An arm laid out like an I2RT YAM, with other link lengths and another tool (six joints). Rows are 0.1 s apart.
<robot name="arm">
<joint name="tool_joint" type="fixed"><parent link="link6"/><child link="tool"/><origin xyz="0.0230 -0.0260 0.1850" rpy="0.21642 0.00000 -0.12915"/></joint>
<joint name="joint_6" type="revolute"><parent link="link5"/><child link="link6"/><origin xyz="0.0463 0.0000 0.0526" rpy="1.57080 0.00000 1.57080"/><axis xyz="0 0 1"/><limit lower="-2.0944" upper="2.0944"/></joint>
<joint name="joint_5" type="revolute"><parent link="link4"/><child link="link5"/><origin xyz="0.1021 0.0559 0.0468" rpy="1.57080 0.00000 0.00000"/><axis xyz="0 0 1"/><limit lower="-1.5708" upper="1.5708"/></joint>
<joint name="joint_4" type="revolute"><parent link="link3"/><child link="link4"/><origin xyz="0.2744 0.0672 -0.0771"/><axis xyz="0 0 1"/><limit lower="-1.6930" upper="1.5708"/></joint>
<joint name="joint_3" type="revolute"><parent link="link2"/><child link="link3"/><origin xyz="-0.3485 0.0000 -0.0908" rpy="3.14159 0.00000 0.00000"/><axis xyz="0 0 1"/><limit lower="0.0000" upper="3.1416"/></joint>
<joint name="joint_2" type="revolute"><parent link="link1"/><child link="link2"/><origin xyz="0.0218 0.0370 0.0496" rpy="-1.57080 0.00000 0.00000"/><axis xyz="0 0 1"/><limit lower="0.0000" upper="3.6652"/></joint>
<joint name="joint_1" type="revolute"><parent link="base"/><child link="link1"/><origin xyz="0.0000 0.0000 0.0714"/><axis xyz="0 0 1"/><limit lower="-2.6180" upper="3.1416"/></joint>
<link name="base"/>
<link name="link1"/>
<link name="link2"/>
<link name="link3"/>
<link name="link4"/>
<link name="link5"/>
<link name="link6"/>
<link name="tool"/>
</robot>
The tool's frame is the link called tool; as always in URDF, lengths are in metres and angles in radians.
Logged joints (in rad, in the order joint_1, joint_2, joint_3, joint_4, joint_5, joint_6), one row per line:
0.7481 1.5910 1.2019 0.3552 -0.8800 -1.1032
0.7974 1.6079 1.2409 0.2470 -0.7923 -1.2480
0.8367 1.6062 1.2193 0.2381 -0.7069 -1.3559
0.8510 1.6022 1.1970 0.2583 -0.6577 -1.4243
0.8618 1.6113 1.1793 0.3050 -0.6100 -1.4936
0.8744 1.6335 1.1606 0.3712 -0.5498 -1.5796
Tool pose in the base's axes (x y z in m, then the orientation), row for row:
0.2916 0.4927 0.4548 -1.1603 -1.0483 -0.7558
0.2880 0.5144 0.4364 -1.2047 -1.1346 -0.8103
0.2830 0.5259 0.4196 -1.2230 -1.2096 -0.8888
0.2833 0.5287 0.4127 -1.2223 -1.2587 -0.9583
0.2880 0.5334 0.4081 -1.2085 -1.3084 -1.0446
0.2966 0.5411 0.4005 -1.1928 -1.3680 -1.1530
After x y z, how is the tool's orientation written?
As a rotation vector, in radians.
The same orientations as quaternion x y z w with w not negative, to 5 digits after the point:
-0.50993 -0.46071 -0.33216 0.64605
-0.52068 -0.49038 -0.35022 0.60478
-0.52036 -0.51466 -0.37817 0.56687
-0.51434 -0.52966 -0.40325 0.54065
-0.50248 -0.54402 -0.43434 0.51274
-0.48796 -0.55964 -0.47168 0.47562

